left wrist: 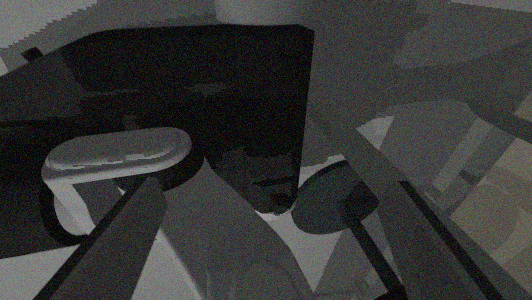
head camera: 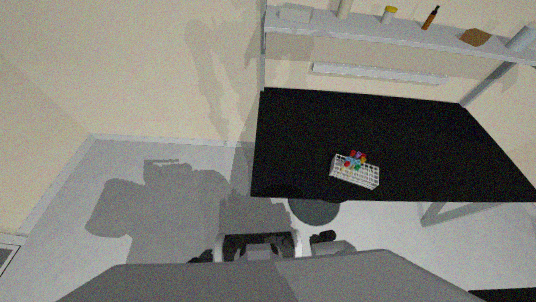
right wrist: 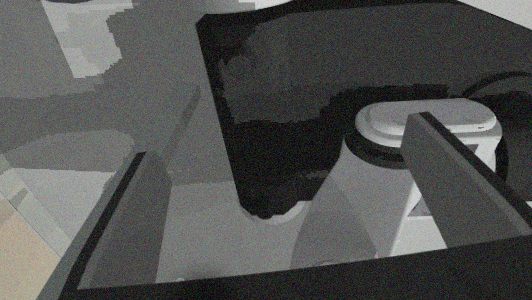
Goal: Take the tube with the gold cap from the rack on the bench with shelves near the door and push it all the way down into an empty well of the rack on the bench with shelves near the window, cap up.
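Frame: origin at the robot's base, x right, y back, z down, level; millimetres.
Seen in the pictures: left gripper, between the fingertips: (left wrist: 270, 193); right gripper, between the fingertips: (right wrist: 281, 149).
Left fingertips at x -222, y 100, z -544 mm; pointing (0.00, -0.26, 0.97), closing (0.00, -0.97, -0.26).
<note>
A point is followed by its place in that frame.
A white rack (head camera: 368, 181) @[y -147, x 472, z -819 mm] stands near the front edge of the black bench top in the head view. Tubes with red, purple, blue, green and gold caps stand upright, crowded in its left and back part. The gold cap (head camera: 363, 159) @[y -220, x 444, z -880 mm] is at the cluster's right side. My left gripper (head camera: 202, 257) @[y 100, x -222, z -544 mm] (left wrist: 270, 193) @[y 100, x -222, z -544 mm] is open and empty, low in front of my body, left of the bench. My right gripper (head camera: 324, 236) (right wrist: 281, 149) @[y 71, x 260, z -550 mm] is open and empty, below the bench's front edge and apart from the rack. A second rack does not show.
The black bench top (head camera: 400, 135) @[y -443, x 836, z -763 mm] has a grey shelf (head camera: 350, 33) @[y -565, x 362, z -1220 mm] above it, holding a yellow-lidded jar (head camera: 388, 15) @[y -712, x 582, z -1254 mm], an amber bottle (head camera: 428, 20) @[y -698, x 774, z -1257 mm] and a brown block (head camera: 475, 37) @[y -579, x 935, z -1249 mm]. A dark round stool (head camera: 315, 211) @[y -239, x 482, z -31 mm] stands at the bench's front edge. A wall is behind and left.
</note>
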